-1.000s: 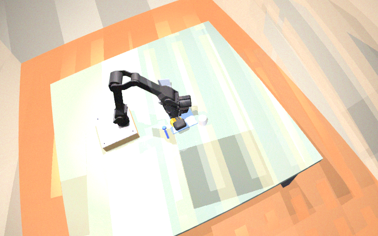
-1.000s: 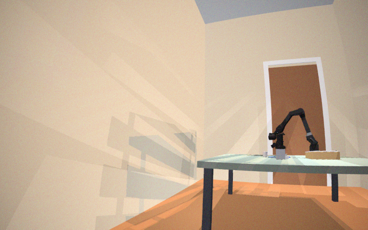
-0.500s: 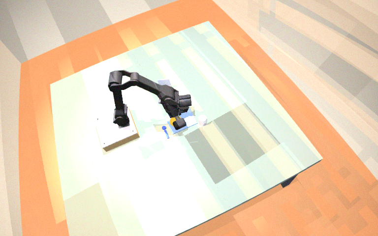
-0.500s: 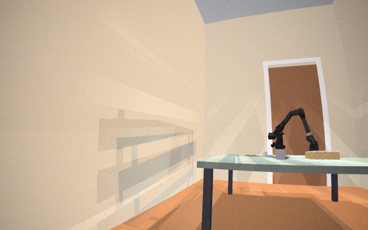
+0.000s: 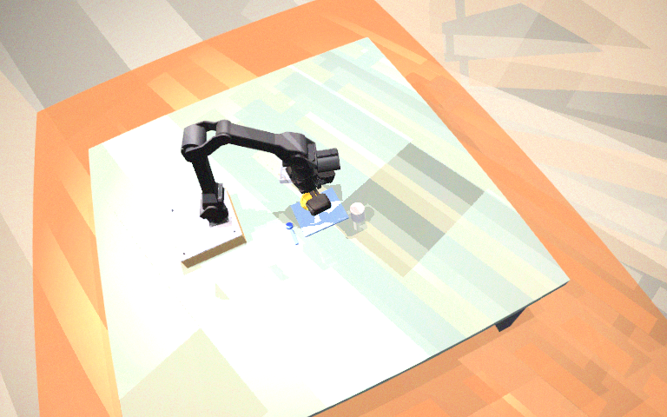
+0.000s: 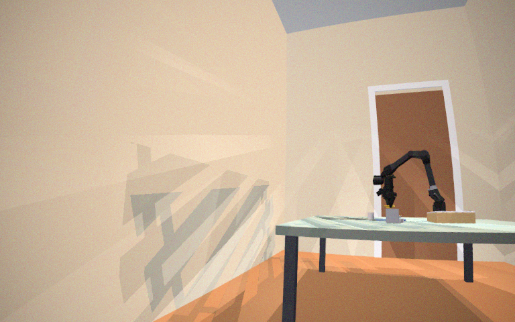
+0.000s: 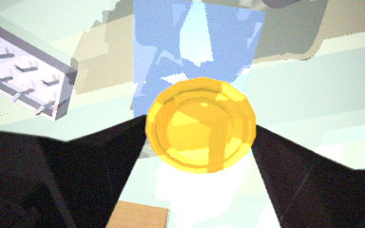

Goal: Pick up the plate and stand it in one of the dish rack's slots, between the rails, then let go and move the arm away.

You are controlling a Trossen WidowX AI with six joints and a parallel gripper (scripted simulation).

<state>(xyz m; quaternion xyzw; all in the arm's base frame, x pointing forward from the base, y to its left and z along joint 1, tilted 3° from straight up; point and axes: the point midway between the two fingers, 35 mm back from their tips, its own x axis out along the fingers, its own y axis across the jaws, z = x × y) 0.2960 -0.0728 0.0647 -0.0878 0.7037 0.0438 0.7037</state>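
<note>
Now: the grey dish rack 3 cm behind my gripper tip, 22 cm to the left of it and 6 cm below it. Also, from my gripper tip: blue spoon 9 cm behind, 3 cm to the right, 8 cm below; then white cup 12 cm ahead, 5 cm to the right, 6 cm below; then yellow plate 1 cm above.
</note>
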